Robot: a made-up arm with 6 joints. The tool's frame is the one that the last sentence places. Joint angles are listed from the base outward.
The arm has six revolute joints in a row. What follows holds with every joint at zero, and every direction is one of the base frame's. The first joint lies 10 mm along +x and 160 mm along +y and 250 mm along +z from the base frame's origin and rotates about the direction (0.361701, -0.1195, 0.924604). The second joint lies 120 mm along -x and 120 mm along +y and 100 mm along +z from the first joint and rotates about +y. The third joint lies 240 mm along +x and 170 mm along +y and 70 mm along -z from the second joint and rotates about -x. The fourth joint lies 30 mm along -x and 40 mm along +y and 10 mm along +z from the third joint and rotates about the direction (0.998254, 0.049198, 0.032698). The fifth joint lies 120 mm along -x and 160 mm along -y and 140 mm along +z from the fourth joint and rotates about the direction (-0.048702, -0.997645, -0.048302). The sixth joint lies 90 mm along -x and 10 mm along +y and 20 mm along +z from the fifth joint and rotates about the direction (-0.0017, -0.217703, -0.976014). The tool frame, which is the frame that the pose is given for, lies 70 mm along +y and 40 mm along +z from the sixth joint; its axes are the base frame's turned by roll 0, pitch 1.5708 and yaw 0 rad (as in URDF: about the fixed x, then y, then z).
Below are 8 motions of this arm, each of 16 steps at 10 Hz.
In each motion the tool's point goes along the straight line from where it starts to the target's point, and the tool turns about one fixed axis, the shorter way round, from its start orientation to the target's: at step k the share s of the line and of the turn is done. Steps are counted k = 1, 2, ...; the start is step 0. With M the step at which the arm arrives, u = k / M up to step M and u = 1 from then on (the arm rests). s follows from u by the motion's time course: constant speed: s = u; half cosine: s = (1 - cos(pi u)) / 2; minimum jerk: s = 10 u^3 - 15 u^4 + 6 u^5.
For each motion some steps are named. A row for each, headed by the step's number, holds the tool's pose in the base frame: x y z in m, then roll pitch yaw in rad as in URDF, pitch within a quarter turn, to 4 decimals.
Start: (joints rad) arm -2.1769 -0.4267 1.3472 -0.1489 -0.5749 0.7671
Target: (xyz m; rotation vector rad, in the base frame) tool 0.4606 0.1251 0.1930 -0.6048 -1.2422 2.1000
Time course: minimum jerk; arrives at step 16
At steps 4, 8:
4: 0.4751 -0.0468 0.1021 -0.0037 -0.1154 2.2774
8: 0.4687 0.0292 0.1423 -0.4907 -0.0432 2.3379

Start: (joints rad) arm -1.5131 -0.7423 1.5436 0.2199 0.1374 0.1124
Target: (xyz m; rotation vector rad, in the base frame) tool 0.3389 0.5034 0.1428 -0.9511 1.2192 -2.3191
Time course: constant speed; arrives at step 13
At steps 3, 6, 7, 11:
3: 0.4218 0.3821 0.1141 -0.7350 -0.4549 -2.6793
6: 0.3969 0.4185 0.1227 -0.8508 -0.4494 -2.6113
7: 0.3886 0.4306 0.1256 -0.8892 -0.4460 -2.5889
11: 0.3555 0.4791 0.1371 -1.0409 -0.4248 -2.5017

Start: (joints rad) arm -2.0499 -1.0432 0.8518 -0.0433 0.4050 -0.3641
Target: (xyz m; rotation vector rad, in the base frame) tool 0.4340 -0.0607 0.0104 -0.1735 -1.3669 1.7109
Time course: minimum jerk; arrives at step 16
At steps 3, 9, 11, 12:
3: 0.4193 0.1626 0.0652 -0.7789 -0.6373 -2.8947
9: 0.4281 0.0295 0.0325 -0.9702 -0.4606 2.7062
11: 0.4312 -0.0184 0.0208 -1.0617 -0.4293 2.4653
12: 0.4324 -0.0364 0.0164 -1.0975 -0.4229 2.3751

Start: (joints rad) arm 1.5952 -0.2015 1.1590 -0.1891 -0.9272 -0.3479
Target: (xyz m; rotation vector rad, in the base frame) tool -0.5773 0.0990 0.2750 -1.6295 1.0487 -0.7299
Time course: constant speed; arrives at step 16
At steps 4, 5, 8, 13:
4: -0.5198 0.0435 0.4387 -1.9477 0.6436 -1.0200
5: -0.5246 0.0481 0.4250 -1.9430 0.5926 -1.0274
8: -0.5389 0.0620 0.3841 -1.9272 0.4397 -1.0500
13: -0.5629 0.0851 0.3159 -1.8949 0.1858 -1.0908

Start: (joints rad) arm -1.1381 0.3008 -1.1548 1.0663 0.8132 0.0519
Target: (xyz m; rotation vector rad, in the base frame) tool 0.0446 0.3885 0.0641 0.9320 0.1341 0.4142
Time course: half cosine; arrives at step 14
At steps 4, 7, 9, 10, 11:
4: 0.0913 0.3936 0.0819 1.7604 -0.0646 -0.2394
7: 0.0734 0.3916 0.0750 1.4445 -0.1299 0.0095
9: 0.0609 0.3903 0.0703 1.2189 -0.1273 0.1895
10: 0.0554 0.3897 0.0682 1.1214 -0.1137 0.2670
11: 0.0509 0.3892 0.0665 1.0410 -0.0966 0.3303

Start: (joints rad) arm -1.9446 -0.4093 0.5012 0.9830 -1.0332 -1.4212
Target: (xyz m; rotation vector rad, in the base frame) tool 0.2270 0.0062 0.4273 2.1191 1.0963 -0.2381
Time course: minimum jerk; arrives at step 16
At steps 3, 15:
3: 0.2210 0.2553 0.3984 2.1900 0.8622 1.9468
15: 0.2270 0.0068 0.4272 2.5144 0.4806 0.7993

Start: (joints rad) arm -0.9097 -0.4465 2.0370 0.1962 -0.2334 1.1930
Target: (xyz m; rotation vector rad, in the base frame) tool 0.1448 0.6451 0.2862 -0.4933 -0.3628 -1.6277
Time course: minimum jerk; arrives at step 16
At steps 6, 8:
6: 0.3156 0.5581 0.1926 0.1036 -0.6451 -2.3988
8: 0.2627 0.5851 0.2216 0.0420 -0.6243 -2.1611

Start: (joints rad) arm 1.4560 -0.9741 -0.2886 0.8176 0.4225 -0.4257
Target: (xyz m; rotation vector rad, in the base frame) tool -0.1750 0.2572 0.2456 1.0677 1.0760 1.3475
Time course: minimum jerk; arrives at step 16
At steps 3, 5, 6, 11, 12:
3: -0.1444 0.0844 0.2870 -0.0302 -0.4442 2.3741
5: -0.1486 0.1083 0.2813 0.1863 -0.4573 2.2380
6: -0.1517 0.1256 0.2771 0.3438 -0.4500 2.1388
11: -0.1692 0.2245 0.2534 1.1506 -0.1770 1.6930
12: -0.1717 0.2384 0.2501 1.2478 -0.1160 1.6547

